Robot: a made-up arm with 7 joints.
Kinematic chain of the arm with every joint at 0, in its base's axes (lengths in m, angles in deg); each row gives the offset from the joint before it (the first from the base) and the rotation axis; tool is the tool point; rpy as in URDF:
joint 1: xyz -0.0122 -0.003 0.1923 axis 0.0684 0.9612 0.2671
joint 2: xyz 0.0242 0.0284 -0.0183 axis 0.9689 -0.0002 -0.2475
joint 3: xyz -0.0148 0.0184 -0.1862 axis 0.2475 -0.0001 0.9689
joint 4: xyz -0.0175 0.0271 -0.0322 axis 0.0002 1 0
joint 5: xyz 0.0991 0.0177 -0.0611 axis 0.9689 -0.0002 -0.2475
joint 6: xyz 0.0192 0.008 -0.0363 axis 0.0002 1 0
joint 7: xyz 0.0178 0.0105 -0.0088 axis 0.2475 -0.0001 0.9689
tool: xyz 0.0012 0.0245 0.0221 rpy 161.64 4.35 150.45
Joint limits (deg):
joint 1: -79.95..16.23
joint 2: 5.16..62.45
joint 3: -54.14..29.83
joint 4: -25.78..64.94
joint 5: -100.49..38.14
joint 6: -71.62..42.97
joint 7: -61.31..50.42
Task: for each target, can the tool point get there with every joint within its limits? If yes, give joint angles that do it. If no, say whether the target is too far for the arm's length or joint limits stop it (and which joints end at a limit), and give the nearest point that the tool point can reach.
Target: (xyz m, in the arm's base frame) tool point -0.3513 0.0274 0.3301
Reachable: no: joint limits stop it (at a limit: joint 1, joint 2, joint 3, joint 4, joint 5) | nearest point 0.0778 0.1963 0.3720 | short by 0.463 m
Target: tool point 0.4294 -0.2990 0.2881
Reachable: no: too far | nearest point 0.3412 -0.1538 0.2310 | short by 0.179 m
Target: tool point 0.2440 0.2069 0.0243
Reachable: yes | joints -22.80 18.32 12.77 -11.09 2.62 16.83 -36.33
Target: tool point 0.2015 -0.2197 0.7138
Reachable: no: too far | nearest point 0.2633 -0.0896 0.3278 | short by 0.412 m
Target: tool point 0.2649 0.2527 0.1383
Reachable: yes | joints -39.86 42.73 20.23 -4.93 -70.58 11.36 20.99
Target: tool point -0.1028 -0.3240 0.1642
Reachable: no: joint limits stop it (at a limit: joint 1, joint 2, joint 3, joint 4, joint 5, joint 6, joint 7) | nearest point 0.2138 -0.1716 0.2192 | short by 0.356 m
